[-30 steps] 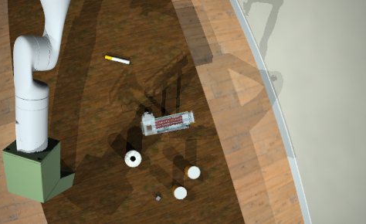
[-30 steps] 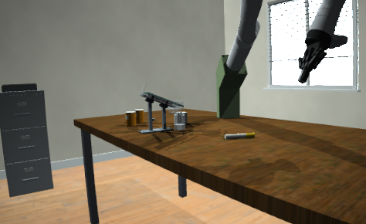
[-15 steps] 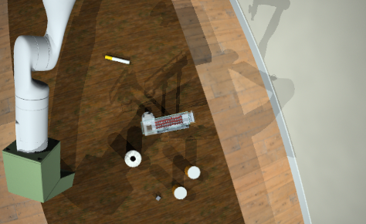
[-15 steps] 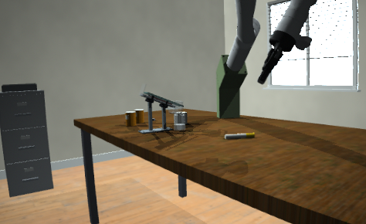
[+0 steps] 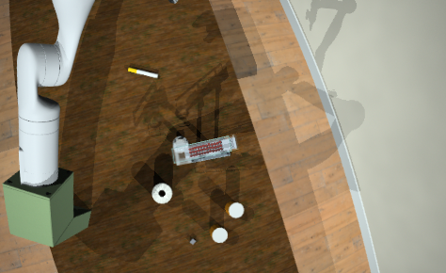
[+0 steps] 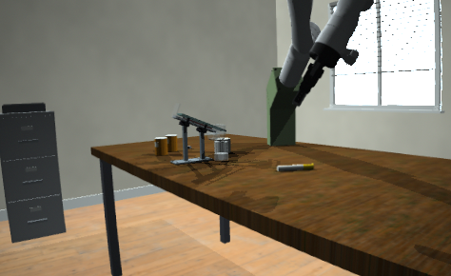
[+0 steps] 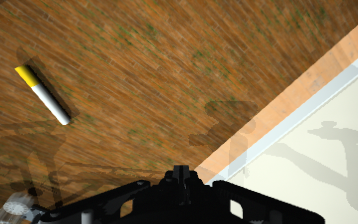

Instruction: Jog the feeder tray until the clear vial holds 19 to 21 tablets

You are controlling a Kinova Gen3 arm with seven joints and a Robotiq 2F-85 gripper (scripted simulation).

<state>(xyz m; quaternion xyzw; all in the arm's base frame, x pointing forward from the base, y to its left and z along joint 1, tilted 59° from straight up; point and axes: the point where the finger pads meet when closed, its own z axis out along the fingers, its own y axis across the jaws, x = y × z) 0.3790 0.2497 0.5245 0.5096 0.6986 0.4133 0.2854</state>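
My gripper is now 49 cm to the left of the clear vial and 19 cm above it. Also, from my hand: small grey cube (85 cm to the right, 22 cm below, 1 cm ahead); marker (22 cm below, 18 cm to the right, 14 cm behind).
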